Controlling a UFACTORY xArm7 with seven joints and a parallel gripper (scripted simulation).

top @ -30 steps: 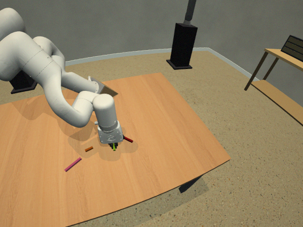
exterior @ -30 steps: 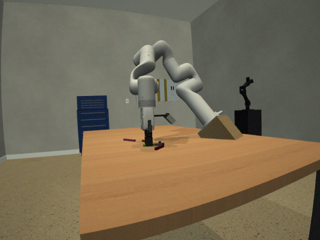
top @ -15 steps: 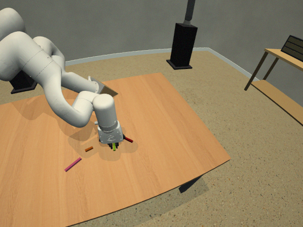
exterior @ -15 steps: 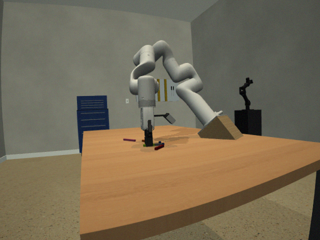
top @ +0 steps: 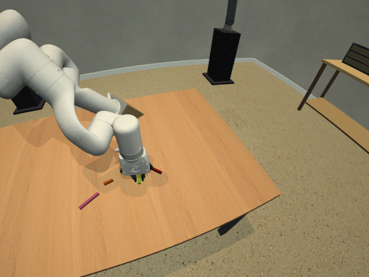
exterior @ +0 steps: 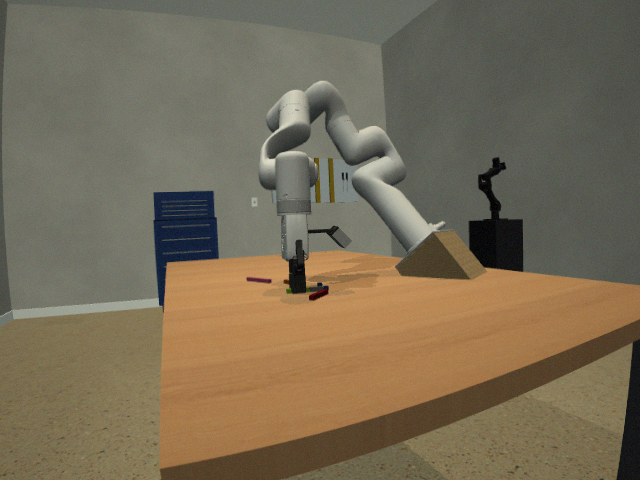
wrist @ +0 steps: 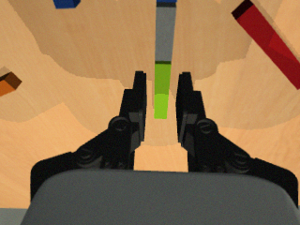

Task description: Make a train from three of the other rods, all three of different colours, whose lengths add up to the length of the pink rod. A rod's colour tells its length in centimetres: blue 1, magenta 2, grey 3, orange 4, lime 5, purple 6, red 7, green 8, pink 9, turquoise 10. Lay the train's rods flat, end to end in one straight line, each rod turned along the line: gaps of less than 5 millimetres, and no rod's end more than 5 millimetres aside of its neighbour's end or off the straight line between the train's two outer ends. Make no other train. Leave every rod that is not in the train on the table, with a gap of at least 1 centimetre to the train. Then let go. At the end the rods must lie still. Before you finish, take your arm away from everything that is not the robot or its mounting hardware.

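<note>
Right now my hand is 20 mm above the lime rod. From my hand the other things lie so: orange rod 130 mm to the right, 20 mm below, 10 mm behind; then grey rod 40 mm behind, 20 mm below; then red rod 70 mm to the left, 30 mm behind, 20 mm below.
</note>
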